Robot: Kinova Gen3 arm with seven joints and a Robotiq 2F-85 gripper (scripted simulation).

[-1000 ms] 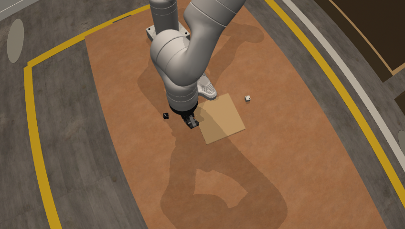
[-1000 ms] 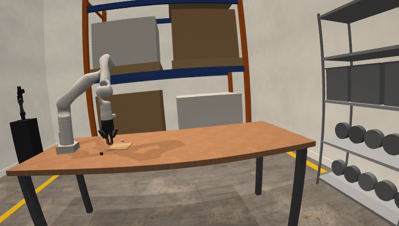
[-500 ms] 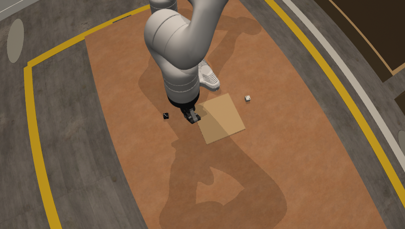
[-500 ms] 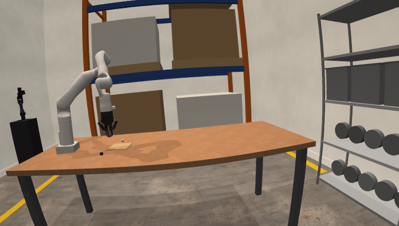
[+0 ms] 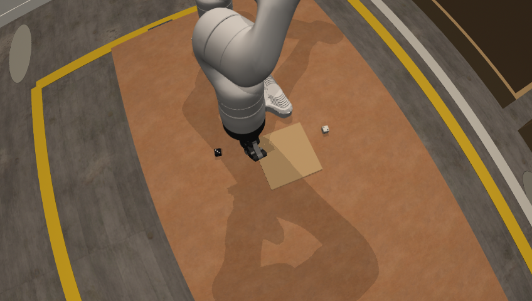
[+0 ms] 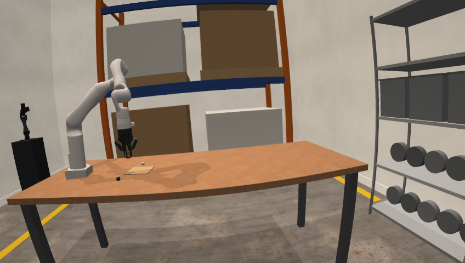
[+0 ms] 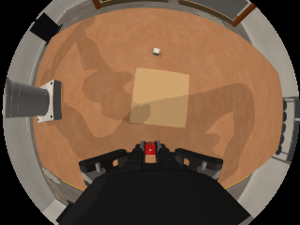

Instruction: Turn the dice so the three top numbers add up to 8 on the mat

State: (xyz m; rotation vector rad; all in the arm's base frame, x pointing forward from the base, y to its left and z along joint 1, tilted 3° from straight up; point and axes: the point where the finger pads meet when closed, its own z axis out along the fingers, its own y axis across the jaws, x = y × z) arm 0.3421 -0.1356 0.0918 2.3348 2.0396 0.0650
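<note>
My hand is 12 cm above the tan mat, 9 cm to the right of it and 4 cm short of it. Round my hand: black die (11 cm below, 7 cm behind, 5 cm to the right); then red die (1 cm below); then white die (21 cm to the left, 11 cm below, 5 cm ahead).
</note>
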